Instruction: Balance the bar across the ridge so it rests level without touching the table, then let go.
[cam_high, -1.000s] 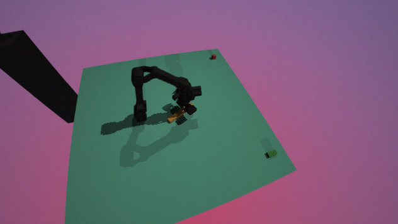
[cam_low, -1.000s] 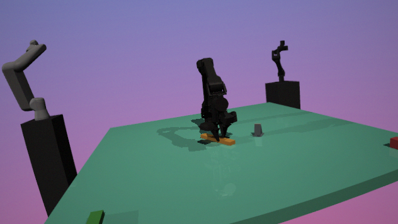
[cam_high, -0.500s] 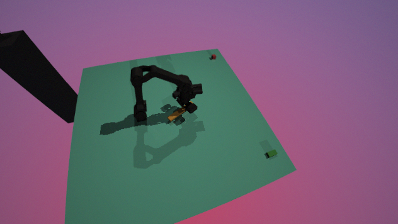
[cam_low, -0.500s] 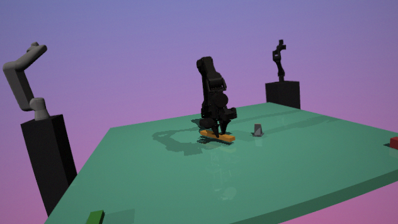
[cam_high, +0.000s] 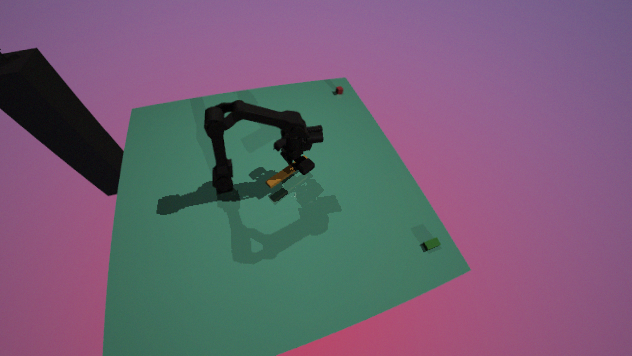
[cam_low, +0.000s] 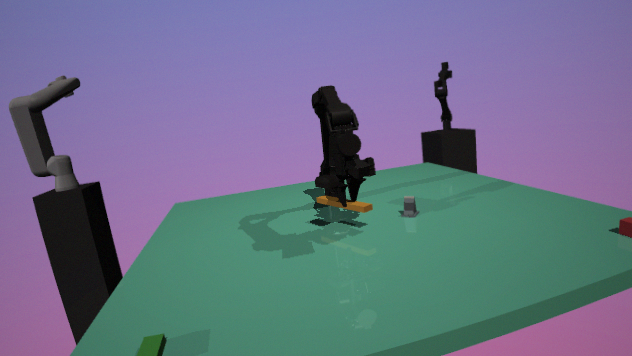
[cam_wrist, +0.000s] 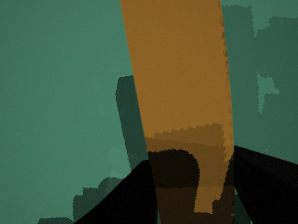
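My gripper tip is now 30 mm past the bar and 10 mm to the left of it. Also, from my gripper tip: red block 530 mm to the left, 440 mm ahead, 50 mm below; then green block 470 mm to the right, 440 mm ahead, 50 mm below.
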